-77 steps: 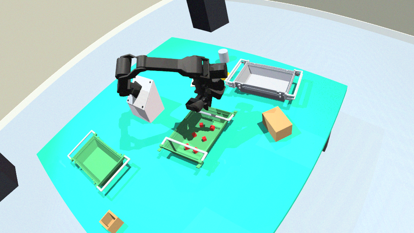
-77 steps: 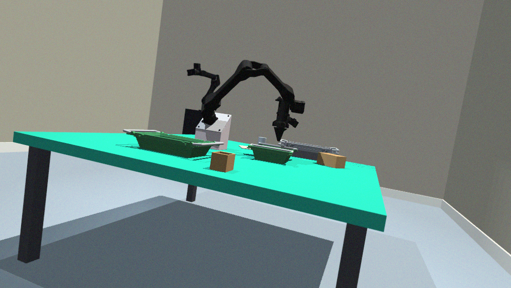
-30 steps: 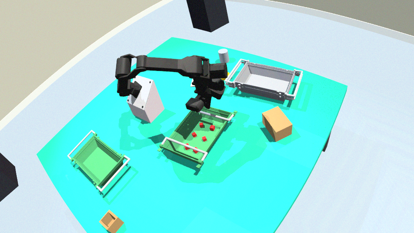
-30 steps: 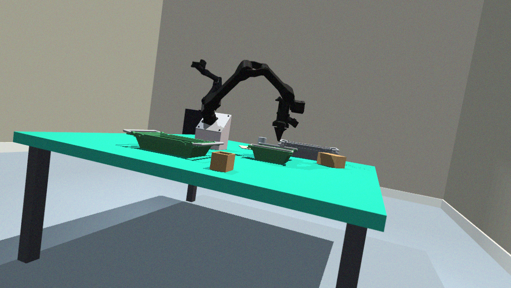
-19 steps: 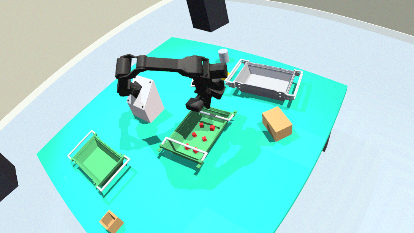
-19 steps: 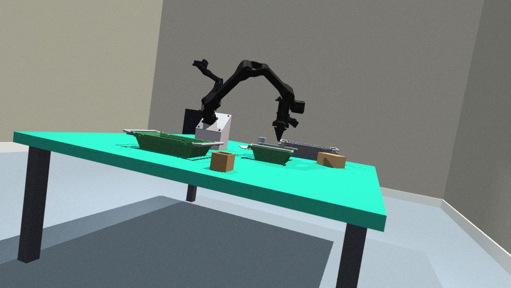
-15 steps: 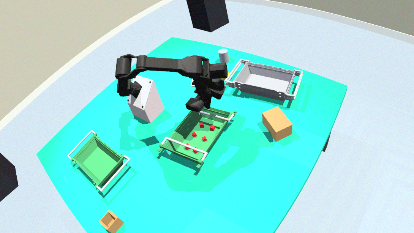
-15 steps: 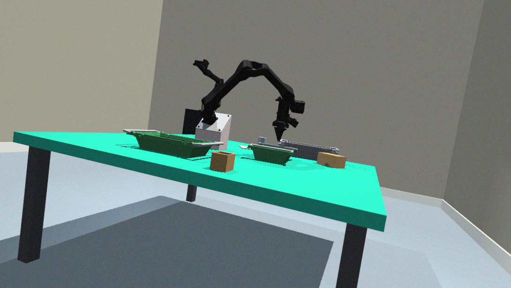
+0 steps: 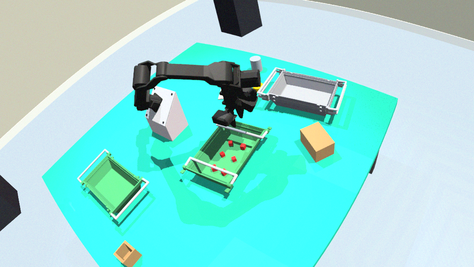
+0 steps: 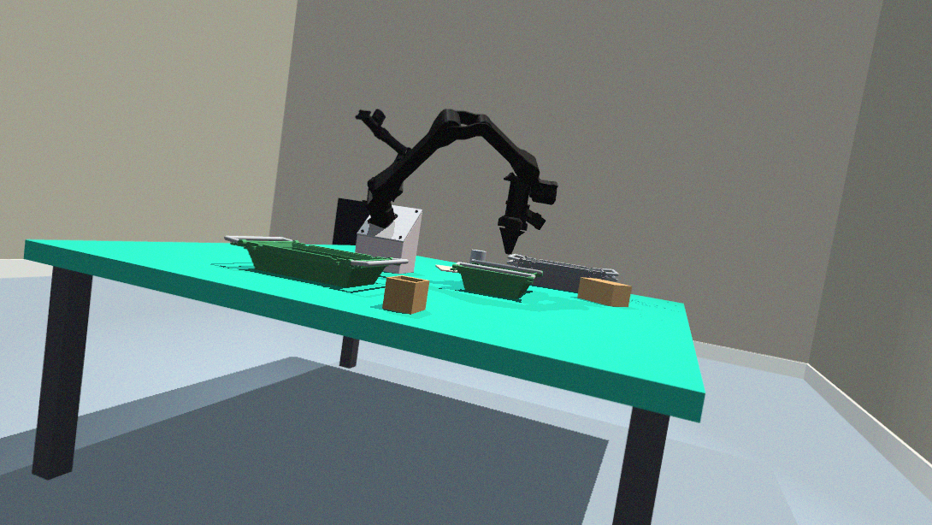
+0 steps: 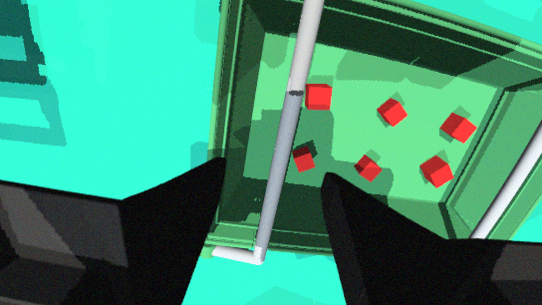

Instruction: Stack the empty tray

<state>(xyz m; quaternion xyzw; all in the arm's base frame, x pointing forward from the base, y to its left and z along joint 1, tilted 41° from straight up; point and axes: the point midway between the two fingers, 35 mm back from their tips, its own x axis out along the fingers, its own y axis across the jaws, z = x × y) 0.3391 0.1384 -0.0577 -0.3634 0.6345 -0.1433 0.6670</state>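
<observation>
Now: the green tray 500 mm to the right of my gripper tip, 230 mm behind it and 50 mm below it. The rest, counted from my gripper tip: grey cylinder: 390 mm to the left, 280 mm behind, 60 mm below; then white card: 280 mm behind, 200 mm to the left, 90 mm below; then yellow disc: 270 mm to the left, 170 mm behind, 90 mm below.
</observation>
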